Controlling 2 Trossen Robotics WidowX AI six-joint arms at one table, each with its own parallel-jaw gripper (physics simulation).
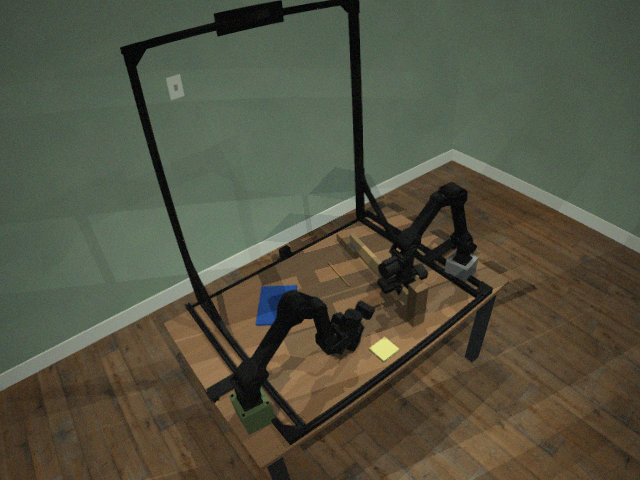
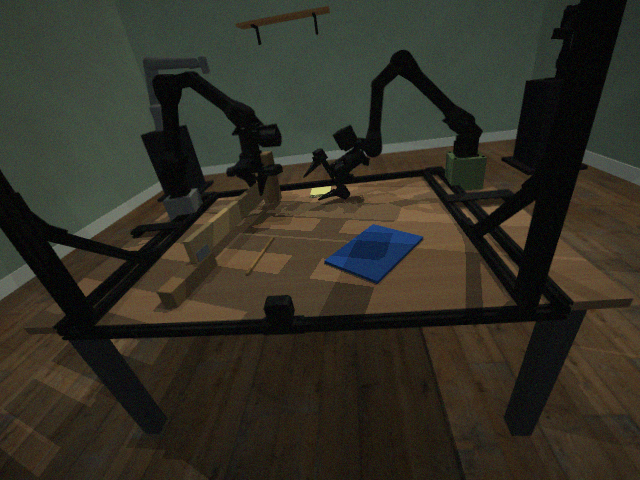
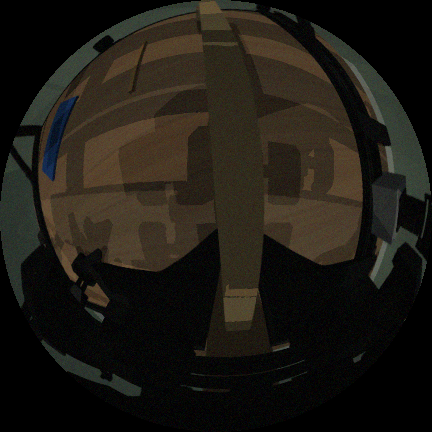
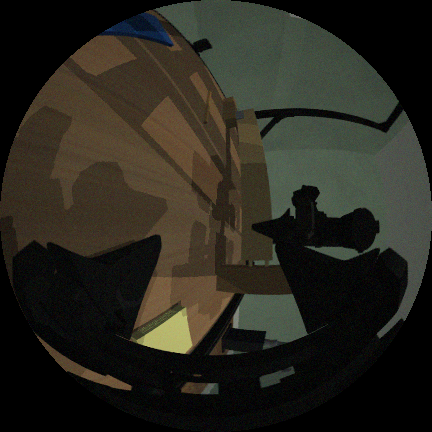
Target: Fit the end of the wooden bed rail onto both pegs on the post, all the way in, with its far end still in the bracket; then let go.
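Pixels of known places: left gripper, fingertip midpoint: (image 1: pixel 400 292) (image 2: pixel 258 195) (image 3: pixel 235 234) (image 4: pixel 252 227); right gripper, fingertip midpoint: (image 1: pixel 365 317) (image 2: pixel 311 188) (image 3: pixel 90 264) (image 4: pixel 219 243); left arm's base, link origin: (image 1: pixel 462 258) (image 2: pixel 180 194) (image 3: pixel 401 208); right arm's base, link origin: (image 1: pixel 249 399) (image 2: pixel 465 154).
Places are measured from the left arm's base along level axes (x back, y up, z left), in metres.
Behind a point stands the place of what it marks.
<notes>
The wooden bed rail (image 1: pixel 366 253) @[x -0.230, y 0.010, z -0.323 m] (image 2: pixel 220 228) @[x -0.224, y -0.011, z -0.339 m] (image 3: pixel 233 160) @[x -0.288, y 0.020, z -0.140 m] runs along the table's edge. Its near end meets the upright wooden post (image 1: pixel 416 301) (image 2: pixel 271 180) (image 3: pixel 239 308) (image 4: pixel 254 181). The pegs are hidden at the joint. The rail's far end sits at the low wooden bracket block (image 2: pixel 177 290) @[x -0.163, y -0.048, z -0.544 m]. My left gripper (image 1: pixel 395 282) @[x -0.301, y -0.020, z -0.096 m] (image 2: pixel 255 175) (image 3: pixel 235 234) @[x -0.301, y -0.020, z -0.096 m] is shut on the rail close to the post. My right gripper (image 1: pixel 360 315) @[x -0.483, y -0.018, z -0.118 m] (image 2: pixel 326 179) is open and empty. It hovers over the table near the post, apart from it.
A blue mat (image 1: pixel 272 302) @[x -0.621, y -0.074, z -0.482 m] (image 2: pixel 372 252) @[x -0.604, y -0.074, z -0.478 m] lies mid-table. A yellow pad (image 1: pixel 384 349) @[x -0.521, y -0.072, z -0.001 m] (image 2: pixel 320 191) @[x -0.517, y -0.072, z -0.013 m] (image 4: pixel 169 334) @[x -0.513, y -0.072, z -0.020 m] lies below the right gripper. A thin wooden stick (image 1: pixel 339 274) @[x -0.328, y -0.075, z -0.389 m] (image 2: pixel 260 255) @[x -0.325, y -0.076, z -0.404 m] lies beside the rail. A black frame (image 1: pixel 356 119) @[x 0.024, y 0.448, z -0.575 m] (image 2: pixel 366 321) @[x -0.543, y -0.088, z -0.685 m] rims the table.
</notes>
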